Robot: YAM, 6 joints.
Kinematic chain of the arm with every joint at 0, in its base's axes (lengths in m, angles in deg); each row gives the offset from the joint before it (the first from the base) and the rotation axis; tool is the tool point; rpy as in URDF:
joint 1: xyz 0 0 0.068 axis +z
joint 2: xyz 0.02 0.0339 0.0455 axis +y
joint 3: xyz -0.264 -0.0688 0 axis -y
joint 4: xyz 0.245 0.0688 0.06 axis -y
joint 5: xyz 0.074 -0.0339 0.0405 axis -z
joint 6: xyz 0.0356 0 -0.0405 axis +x
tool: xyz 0 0 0 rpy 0 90 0
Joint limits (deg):
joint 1: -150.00..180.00
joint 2: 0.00..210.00
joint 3: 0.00..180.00
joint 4: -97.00..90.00
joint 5: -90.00..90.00
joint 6: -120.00..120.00
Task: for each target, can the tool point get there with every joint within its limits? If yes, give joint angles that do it. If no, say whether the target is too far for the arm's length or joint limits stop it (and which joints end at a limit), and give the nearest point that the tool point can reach.
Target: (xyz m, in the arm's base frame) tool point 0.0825 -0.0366 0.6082
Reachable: yes | joints -3.84 70.33 132.30 -60.92 60.67 -71.43
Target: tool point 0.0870 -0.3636 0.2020
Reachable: yes | joints -77.63 98.65 51.47 29.20 -11.48 29.18
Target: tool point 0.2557 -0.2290 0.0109
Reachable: yes | joints -44.38 141.78 82.66 -66.43 -25.22 28.51
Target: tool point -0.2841 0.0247 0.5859
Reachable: yes | joints -7.59 27.13 112.73 20.06 21.50 21.90
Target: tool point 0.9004 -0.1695 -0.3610
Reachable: no: too far | nearest point 0.5632 -0.1060 -0.1793 | short by 0.388 m
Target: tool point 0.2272 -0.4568 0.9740
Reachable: no: too far | nearest point 0.1469 -0.2953 0.6573 | short by 0.364 m
